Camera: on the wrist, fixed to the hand. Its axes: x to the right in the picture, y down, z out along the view.
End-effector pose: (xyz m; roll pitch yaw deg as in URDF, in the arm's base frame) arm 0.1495 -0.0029 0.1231 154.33 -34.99 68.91
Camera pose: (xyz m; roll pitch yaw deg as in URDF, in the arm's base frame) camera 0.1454 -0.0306 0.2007 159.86 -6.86 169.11
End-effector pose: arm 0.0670 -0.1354 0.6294 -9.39 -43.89 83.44
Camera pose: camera 0.0468 -0.0651 0.5911 62.14 22.78 10.32
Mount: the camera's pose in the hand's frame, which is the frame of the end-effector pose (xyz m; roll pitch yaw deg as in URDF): 0.0221 0.0399 -0.0688 12.62 37.04 -95.43
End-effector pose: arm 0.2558 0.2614 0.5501 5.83 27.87 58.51
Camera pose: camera 0.2105 0.2768 0.4828 -22.46 34.46 -59.30
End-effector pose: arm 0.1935 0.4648 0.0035 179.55 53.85 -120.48
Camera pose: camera 0.1247 0.4254 0.0264 -105.38 -24.37 -59.13
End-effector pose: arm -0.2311 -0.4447 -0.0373 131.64 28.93 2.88
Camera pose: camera -0.1765 -0.4170 0.0181 -134.13 7.64 102.16
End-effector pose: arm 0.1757 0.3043 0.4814 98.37 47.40 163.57
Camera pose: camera 0.1088 0.2591 0.4986 -106.21 24.66 -67.97
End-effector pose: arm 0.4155 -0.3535 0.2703 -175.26 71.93 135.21
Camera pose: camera 0.3986 -0.2727 0.2695 -88.01 -16.16 -174.19
